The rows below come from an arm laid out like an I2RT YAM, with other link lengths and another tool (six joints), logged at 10 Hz.
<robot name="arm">
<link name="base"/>
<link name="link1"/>
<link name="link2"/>
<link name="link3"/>
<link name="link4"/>
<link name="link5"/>
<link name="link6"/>
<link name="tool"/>
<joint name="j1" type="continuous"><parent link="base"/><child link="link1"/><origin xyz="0 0 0.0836" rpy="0 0 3.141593"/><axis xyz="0 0 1"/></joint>
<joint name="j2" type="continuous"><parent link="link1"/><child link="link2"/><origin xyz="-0.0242 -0.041 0.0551" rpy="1.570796 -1.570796 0"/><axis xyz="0 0 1"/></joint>
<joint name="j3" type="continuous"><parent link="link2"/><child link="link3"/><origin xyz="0 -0.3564 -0.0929" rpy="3.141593 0 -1.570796"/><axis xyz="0 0 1"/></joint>
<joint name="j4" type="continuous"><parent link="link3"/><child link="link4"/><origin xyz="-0.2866 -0.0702 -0.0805" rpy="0 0 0"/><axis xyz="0 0 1"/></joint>
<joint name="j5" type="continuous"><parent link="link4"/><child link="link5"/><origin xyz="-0.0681 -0.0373 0.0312" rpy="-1.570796 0 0"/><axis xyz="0 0 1"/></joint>
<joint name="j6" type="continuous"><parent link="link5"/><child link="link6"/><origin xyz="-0.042 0 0.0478" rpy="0 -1.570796 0"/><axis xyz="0 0 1"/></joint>
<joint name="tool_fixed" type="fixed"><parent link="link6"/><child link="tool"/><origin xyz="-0.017 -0.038 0.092" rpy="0 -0.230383 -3.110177"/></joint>
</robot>
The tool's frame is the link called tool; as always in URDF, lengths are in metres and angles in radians. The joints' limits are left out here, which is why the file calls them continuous.
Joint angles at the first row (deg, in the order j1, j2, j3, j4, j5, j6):
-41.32, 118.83, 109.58, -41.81, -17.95, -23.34
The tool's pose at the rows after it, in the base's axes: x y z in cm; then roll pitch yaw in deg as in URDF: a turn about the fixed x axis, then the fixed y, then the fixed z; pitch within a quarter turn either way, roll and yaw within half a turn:
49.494 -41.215 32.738 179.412 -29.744 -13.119
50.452 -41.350 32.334 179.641 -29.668 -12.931
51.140 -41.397 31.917 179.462 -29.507 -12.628
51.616 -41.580 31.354 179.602 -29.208 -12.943
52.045 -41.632 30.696 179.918 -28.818 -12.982
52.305 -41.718 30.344 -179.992 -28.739 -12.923
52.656 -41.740 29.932 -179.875 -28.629 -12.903
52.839 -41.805 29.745 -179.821 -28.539 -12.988
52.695 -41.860 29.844 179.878 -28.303 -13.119
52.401 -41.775 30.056 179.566 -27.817 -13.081
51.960 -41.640 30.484 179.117 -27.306 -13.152
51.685 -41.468 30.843 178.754 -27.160 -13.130
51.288 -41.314 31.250 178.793 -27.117 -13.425
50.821 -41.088 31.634 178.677 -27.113 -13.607
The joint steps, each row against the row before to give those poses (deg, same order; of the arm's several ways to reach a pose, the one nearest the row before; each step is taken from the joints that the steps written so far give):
0.50, 1.49, 1.93, 0.32, 0.02, 0.45
0.47, 1.63, 1.93, -0.38, 0.00, 0.23
0.42, 1.09, 1.04, -0.01, 0.29, 0.02
0.22, 1.04, 0.77, 0.04, 0.32, 0.37
0.21, 0.90, 0.47, 0.00, 0.01, 0.12
0.08, 0.54, 0.28, 0.16, -0.05, 0.00
0.18, 0.61, 0.31, 0.19, 0.04, 0.12
0.08, 0.41, 0.38, -0.04, 0.08, 0.12
-0.03, -0.10, 0.08, -0.28, 0.42, -0.03
-0.03, -0.37, -0.04, -0.71, 0.41, -0.23
-0.03, -0.65, -0.12, -0.86, 0.61, -0.17
0.04, -0.62, -0.33, -0.29, 0.40, -0.07
-0.08, -0.74, -0.45, -0.31, 0.11, 0.16
-0.06, -1.00, -0.94, 0.00, 0.18, 0.08

